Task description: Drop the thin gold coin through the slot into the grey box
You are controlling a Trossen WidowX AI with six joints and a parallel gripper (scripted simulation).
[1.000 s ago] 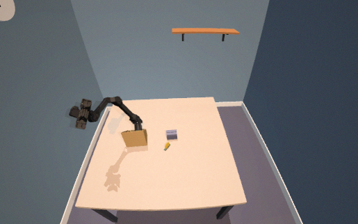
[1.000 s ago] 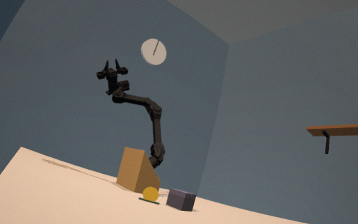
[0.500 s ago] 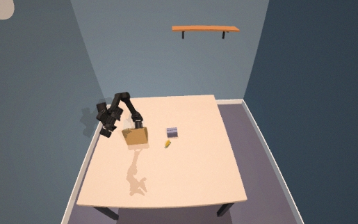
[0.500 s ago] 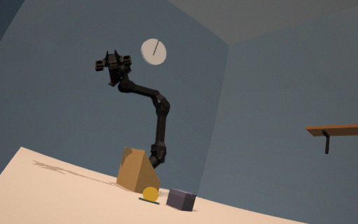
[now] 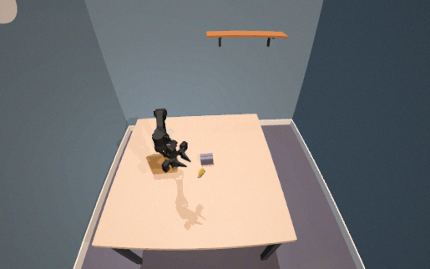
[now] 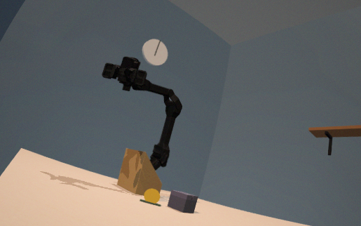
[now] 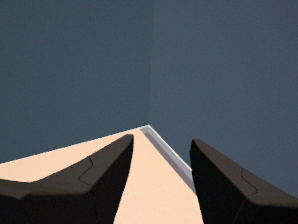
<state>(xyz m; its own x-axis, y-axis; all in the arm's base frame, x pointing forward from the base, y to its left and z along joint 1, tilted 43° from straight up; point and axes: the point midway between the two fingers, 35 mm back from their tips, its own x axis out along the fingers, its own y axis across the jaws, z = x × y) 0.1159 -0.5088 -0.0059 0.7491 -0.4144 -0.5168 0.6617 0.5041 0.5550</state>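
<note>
Right now the thin gold coin is 70 mm ahead of my gripper tip, 260 mm to the left of it and 430 mm below it.
</note>
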